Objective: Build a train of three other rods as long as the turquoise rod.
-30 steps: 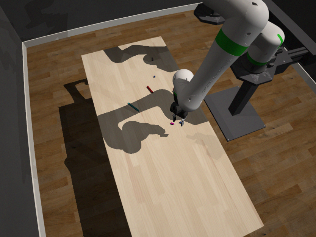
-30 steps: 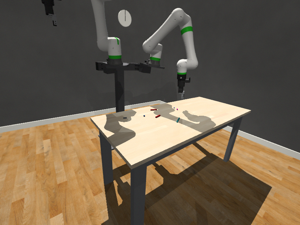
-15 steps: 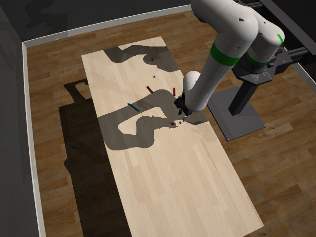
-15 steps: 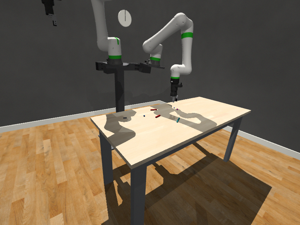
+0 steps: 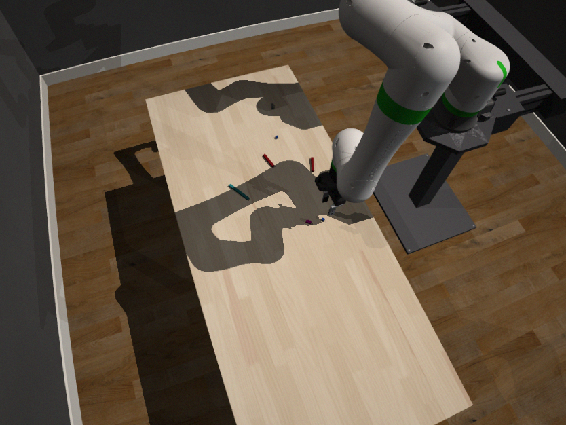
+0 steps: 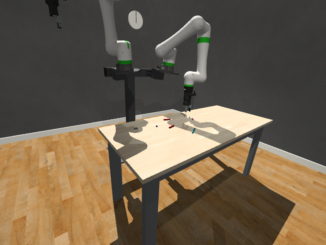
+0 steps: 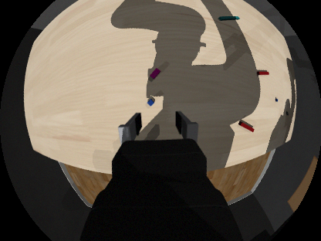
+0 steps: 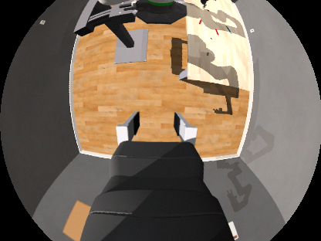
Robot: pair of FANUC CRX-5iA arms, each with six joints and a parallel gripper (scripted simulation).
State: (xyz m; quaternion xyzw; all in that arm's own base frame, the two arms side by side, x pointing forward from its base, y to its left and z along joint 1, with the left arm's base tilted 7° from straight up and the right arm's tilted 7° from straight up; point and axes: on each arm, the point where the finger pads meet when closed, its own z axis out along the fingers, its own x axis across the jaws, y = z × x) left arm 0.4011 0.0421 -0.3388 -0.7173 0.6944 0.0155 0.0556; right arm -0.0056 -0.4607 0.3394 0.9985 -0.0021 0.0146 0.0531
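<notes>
The magenta rod lies 80 mm below my left hand, 80 mm ahead of it and 10 mm to the left of it. Round my left hand: turquoise rod (290 mm ahead, 200 mm to the right, 80 mm below); then grey rod (600 mm to the right, 80 mm below, 30 mm ahead).
</notes>
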